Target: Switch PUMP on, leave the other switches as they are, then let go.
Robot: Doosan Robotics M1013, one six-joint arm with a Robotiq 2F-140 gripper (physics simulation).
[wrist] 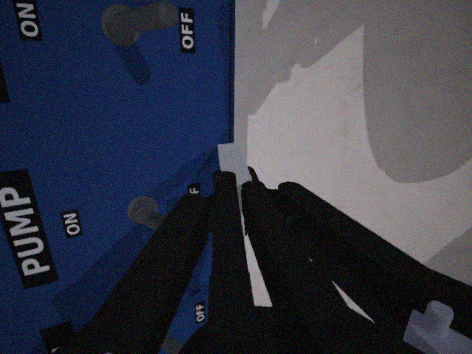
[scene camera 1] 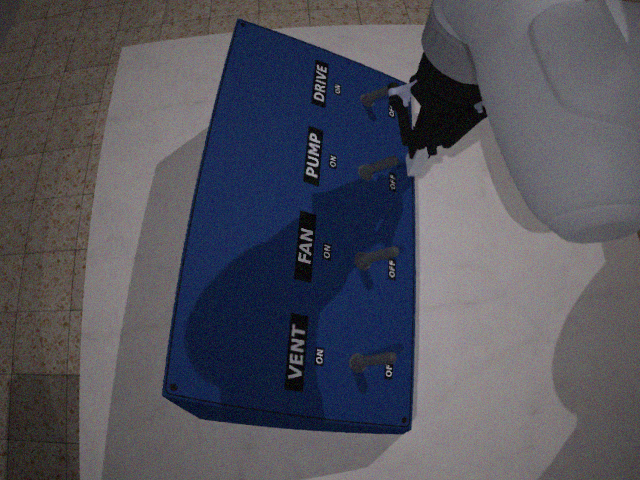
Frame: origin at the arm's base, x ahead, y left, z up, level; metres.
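Seen in the pictures: gripper, fingertip midpoint: (wrist: 228, 160) (scene camera 1: 412, 167).
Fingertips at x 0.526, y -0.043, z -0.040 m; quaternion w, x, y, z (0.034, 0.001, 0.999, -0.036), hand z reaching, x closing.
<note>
Offsets run from my fingertips to a thing's middle. Level surfaces: height alone.
The PUMP switch @(dx +0.048, dy +0.026, dz +0.045 m) (scene camera 1: 379, 167) (wrist: 143, 211) is a grey lever on the blue panel @(dx +0.143, dy +0.078, dz -0.004 m) (scene camera 1: 248, 144) (wrist: 90, 120). Its lever points toward its OFF label; in the wrist view a finger linkage hides part of it. The DRIVE switch @(dx +0.038, dy -0.094, dz +0.045 m) (scene camera 1: 376, 97) (wrist: 145, 20), FAN switch @(dx +0.059, dy +0.146, dz +0.045 m) (scene camera 1: 379, 256) and VENT switch @(dx +0.070, dy +0.265, dz +0.045 m) (scene camera 1: 374, 359) also point toward OFF. My gripper (scene camera 1: 418, 165) (wrist: 228, 160) is shut and holds nothing. Its pale fingertips are at the panel's right edge in the scene view, just beyond the free end of the PUMP lever, with a small gap showing between them.
The panel rests on a pale table @(dz -0.068 m) (scene camera 1: 465, 310) (wrist: 310, 130). The robot arm (scene camera 1: 547, 129) reaches in from the upper right, and its shadow falls over the panel around FAN. The tiled floor (scene camera 1: 46, 206) shows beyond the table.
</note>
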